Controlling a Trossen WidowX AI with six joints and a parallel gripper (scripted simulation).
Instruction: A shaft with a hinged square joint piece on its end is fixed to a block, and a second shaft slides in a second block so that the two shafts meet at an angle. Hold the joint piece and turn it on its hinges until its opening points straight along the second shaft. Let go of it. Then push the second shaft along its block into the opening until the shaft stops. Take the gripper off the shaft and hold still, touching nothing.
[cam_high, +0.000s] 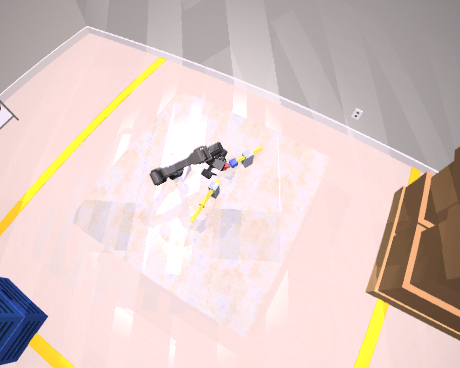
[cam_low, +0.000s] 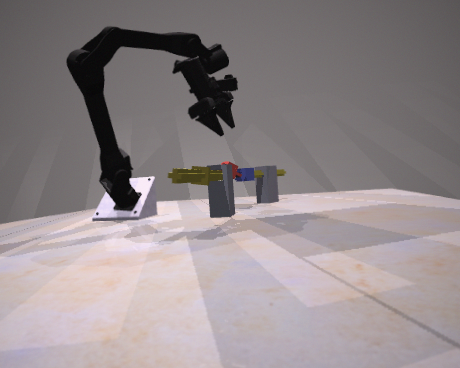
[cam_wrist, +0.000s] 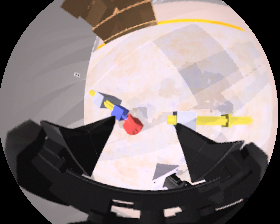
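The red joint piece lies 110 mm below my gripper tip, 70 mm to the left of it and 30 mm behind it.
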